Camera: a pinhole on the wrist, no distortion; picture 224 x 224 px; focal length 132.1 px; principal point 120.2 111.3 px. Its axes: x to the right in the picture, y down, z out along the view. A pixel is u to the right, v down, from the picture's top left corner.
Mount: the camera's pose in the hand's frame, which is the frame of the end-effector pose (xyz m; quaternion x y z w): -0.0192 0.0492 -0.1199 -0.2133 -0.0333 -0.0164 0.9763
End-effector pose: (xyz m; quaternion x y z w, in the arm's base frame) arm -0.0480 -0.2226 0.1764 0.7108 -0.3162 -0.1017 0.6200
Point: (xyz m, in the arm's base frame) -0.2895 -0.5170 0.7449
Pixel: 157 199
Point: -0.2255 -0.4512 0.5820
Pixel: 158 181
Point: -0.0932 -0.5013 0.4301
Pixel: 202 137
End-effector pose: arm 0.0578 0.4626 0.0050 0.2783 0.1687 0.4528 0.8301
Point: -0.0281 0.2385 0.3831
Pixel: 65 93
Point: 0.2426 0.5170 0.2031
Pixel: 200 40
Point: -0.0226 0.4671 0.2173
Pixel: 115 122
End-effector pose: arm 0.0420 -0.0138 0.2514 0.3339 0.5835 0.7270 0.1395
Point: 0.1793 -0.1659 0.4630
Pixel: 55 207
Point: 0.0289 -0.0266 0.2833
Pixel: 181 21
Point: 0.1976 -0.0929 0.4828
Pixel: 91 172
